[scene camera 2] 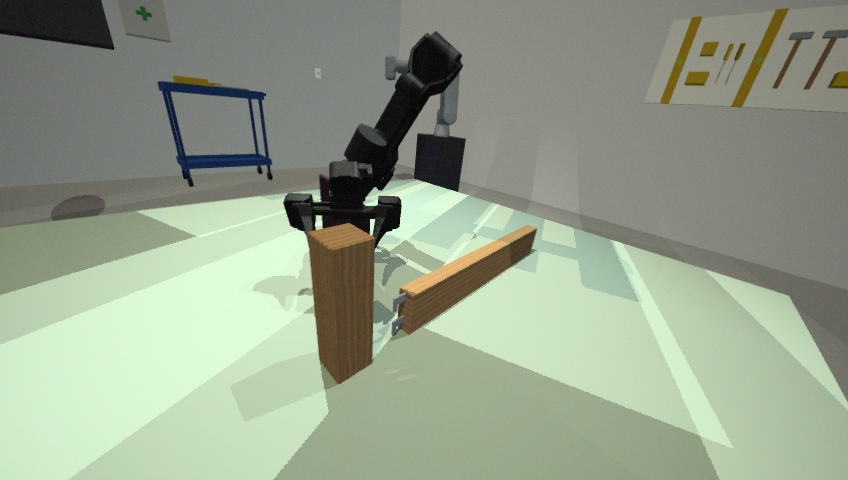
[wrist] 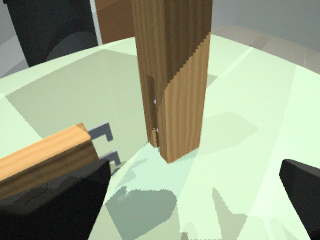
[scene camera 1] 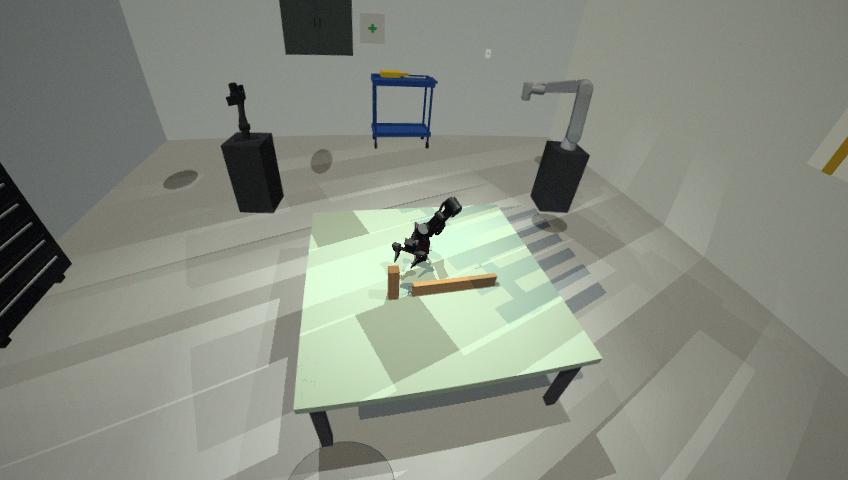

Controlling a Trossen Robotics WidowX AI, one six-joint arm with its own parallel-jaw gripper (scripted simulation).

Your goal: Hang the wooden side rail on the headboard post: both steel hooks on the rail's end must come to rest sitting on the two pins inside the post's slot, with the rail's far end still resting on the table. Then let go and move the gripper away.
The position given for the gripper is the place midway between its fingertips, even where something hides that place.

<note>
The gripper (scene camera 2: 342,249) is open and holds nothing. Also in view: a wooden side rail (scene camera 2: 420,301) and a wooden headboard post (scene camera 2: 341,257).
The wooden side rail is seen too in scene camera 1 (scene camera 1: 487,280). The gripper shows as well in the wrist view (wrist: 197,169). The wooden headboard post also shows in the wrist view (wrist: 172,50).
</note>
